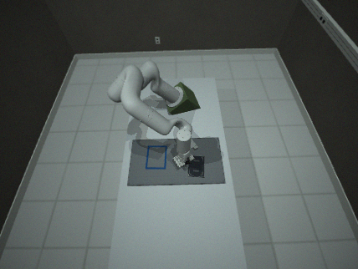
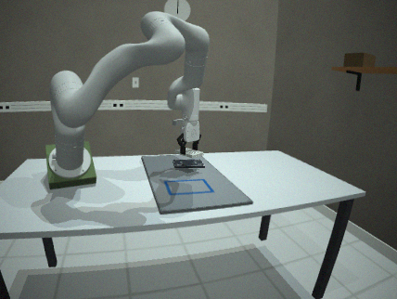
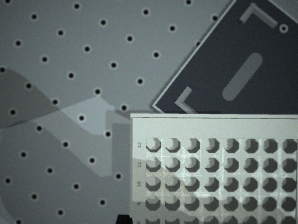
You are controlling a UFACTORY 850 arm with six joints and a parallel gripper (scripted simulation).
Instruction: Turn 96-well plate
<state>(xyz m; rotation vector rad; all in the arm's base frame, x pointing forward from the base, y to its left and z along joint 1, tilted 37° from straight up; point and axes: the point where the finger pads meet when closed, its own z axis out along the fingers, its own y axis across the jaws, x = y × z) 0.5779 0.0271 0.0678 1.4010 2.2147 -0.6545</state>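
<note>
Now: the dark plate nest N1 100 mm below my hand, 90 mm to the left of it and 40 mm ahead of it. From my hand the other things lie so: white 96-well plate: 10 mm below.
</note>
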